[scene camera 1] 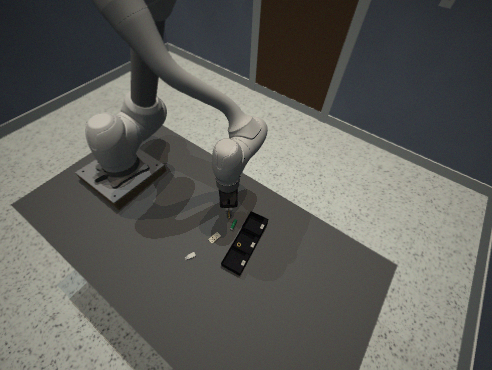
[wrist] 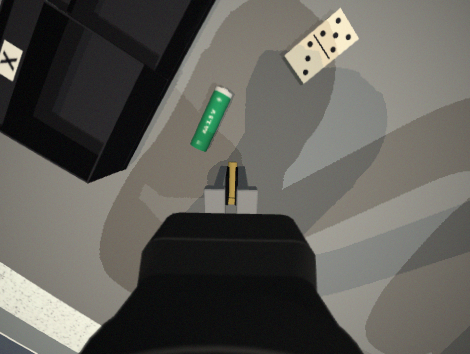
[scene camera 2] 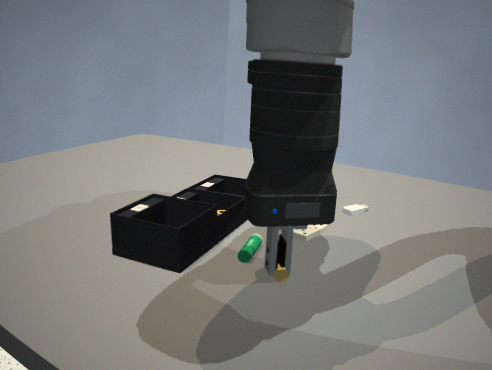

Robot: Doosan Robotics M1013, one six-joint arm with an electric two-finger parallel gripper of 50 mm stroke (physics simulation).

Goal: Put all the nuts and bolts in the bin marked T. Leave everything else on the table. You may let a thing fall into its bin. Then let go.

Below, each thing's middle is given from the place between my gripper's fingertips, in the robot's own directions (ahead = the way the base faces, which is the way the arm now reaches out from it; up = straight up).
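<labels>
With the black three-bin tray (scene camera 2: 172,232) as my reference, my hand is 40 mm to the left of it, 140 mm short of it and 20 mm below it. The green battery (wrist: 220,99) is 20 mm to the right of my hand and 50 mm ahead of it, while the domino (wrist: 332,37) is 30 mm ahead of my hand and 120 mm to the right of it.
</labels>
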